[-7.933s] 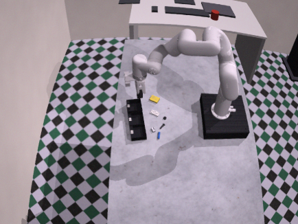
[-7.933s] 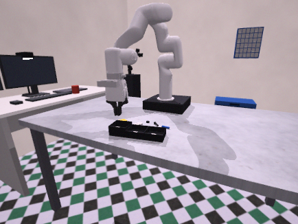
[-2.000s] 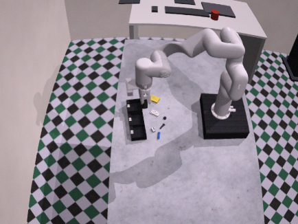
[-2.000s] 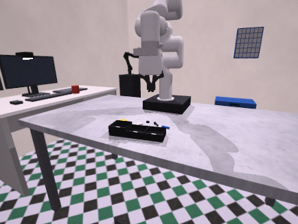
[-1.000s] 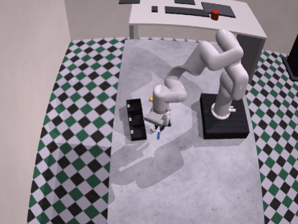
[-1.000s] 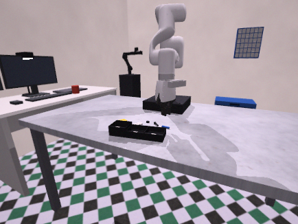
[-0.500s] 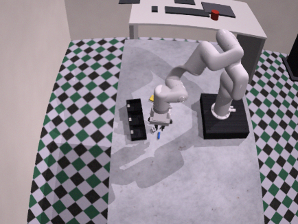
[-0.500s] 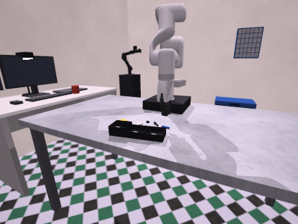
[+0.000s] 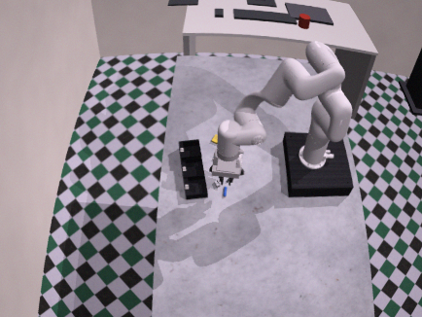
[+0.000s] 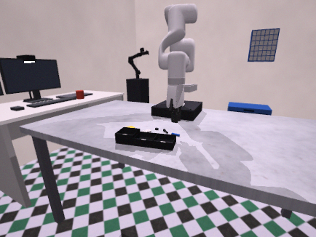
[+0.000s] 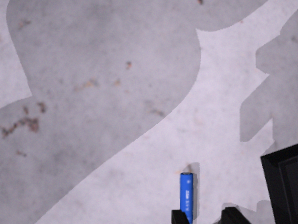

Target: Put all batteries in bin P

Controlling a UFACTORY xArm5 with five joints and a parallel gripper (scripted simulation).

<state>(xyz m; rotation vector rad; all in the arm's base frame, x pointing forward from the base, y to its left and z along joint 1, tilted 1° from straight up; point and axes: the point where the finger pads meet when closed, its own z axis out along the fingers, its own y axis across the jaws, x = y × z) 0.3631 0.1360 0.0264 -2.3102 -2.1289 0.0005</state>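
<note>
The blue battery is 90 mm below my hand. From my hand the other things lie so: white-and-grey item (30 mm ahead, 40 mm to the right, 80 mm below); black nut (30 mm behind, 120 mm to the right, 90 mm below); black bolt (20 mm behind, 60 mm to the right, 90 mm below).
</note>
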